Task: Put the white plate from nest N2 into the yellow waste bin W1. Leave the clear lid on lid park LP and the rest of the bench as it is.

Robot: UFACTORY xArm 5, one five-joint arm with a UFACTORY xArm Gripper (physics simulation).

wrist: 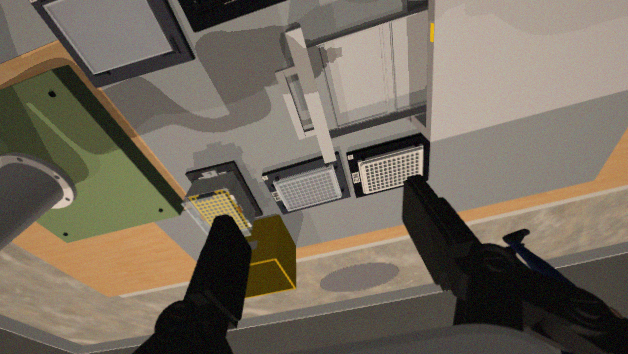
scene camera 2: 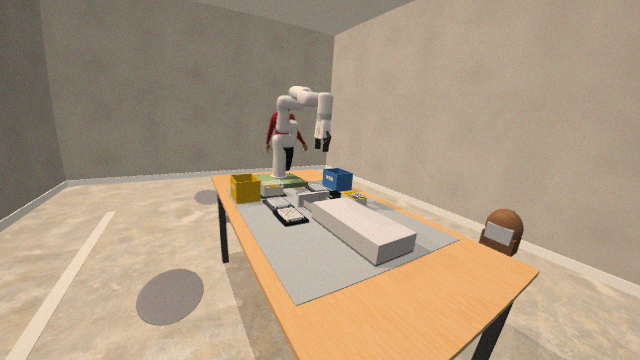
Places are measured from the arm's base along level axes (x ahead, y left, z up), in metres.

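Pixels of known places: gripper, fingertip midpoint: (wrist: 320, 215) (scene camera 2: 321, 150); arm's base, link origin: (wrist: 38, 180) (scene camera 2: 279, 176).
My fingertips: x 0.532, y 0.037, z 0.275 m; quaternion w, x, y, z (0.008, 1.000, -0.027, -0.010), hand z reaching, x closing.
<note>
Ahead of a thing's pixels: the offset from my fingertips to its middle. "pt": to the spot under its first point.
The white plate @(0.224 m right, 0.123 m ahead, 0.286 m down) (scene camera 2: 291, 215) (wrist: 392, 170) with a grid of holes sits in a black nest, just right of the clear lid in the wrist view. The clear lid @(0.220 m right, 0.053 m back, 0.286 m down) (scene camera 2: 279, 203) (wrist: 309, 189) lies flat on a dark holder beside it; the holder's label is too small to read. The yellow waste bin @(0.358 m right, 0.233 m back, 0.245 m down) (scene camera 2: 245, 189) (wrist: 276, 241) stands near the table's edge, partly hidden by a finger in the wrist view. My gripper (scene camera 2: 323, 145) (wrist: 320, 215) is open and empty, high above the bench and apart from the plate and bin.
A large white device (scene camera 2: 360, 225) (wrist: 505, 75) has a drawer @(pt 0.027 m right, 0.101 m ahead, 0.292 m down) (wrist: 370, 75) pulled out. A yellow-topped plate @(0.195 m right, 0.231 m back, 0.266 m down) (scene camera 2: 272, 189) (wrist: 222, 205) stands by the yellow bin. A blue bin @(0.288 m left, 0.238 m back, 0.245 m down) (scene camera 2: 337, 180) and yellow rack @(0.155 m left, 0.123 m ahead, 0.261 m down) (scene camera 2: 355, 195) stand across the bench. A person (scene camera 2: 272, 129) stands behind the arm.
</note>
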